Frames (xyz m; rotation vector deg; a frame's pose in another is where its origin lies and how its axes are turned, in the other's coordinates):
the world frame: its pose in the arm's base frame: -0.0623 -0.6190 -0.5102 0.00 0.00 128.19
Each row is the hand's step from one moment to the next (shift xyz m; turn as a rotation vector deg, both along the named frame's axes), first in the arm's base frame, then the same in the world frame.
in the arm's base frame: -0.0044 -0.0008 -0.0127 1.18 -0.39 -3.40
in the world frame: 0.0021 0.0040 -0.0127 -1.04 -0.69 -3.40
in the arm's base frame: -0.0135 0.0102 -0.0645 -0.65 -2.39 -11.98
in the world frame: 0.0164 0.0043 -0.0645 -1.48 1.99 -11.98
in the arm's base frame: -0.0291 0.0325 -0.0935 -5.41 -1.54 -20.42
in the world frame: 0.0435 0.0028 -0.0935 2.13 5.20 -20.42
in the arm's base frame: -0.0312 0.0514 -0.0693 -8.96 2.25 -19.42
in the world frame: 0.0597 -0.0073 -0.0693 7.31 5.65 -19.42
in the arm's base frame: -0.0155 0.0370 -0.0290 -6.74 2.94 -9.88
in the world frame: 0.0387 -0.0107 -0.0290 6.48 3.48 -9.88
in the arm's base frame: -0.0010 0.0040 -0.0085 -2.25 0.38 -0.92
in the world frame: 0.0038 -0.0017 -0.0085 1.69 1.53 -0.92
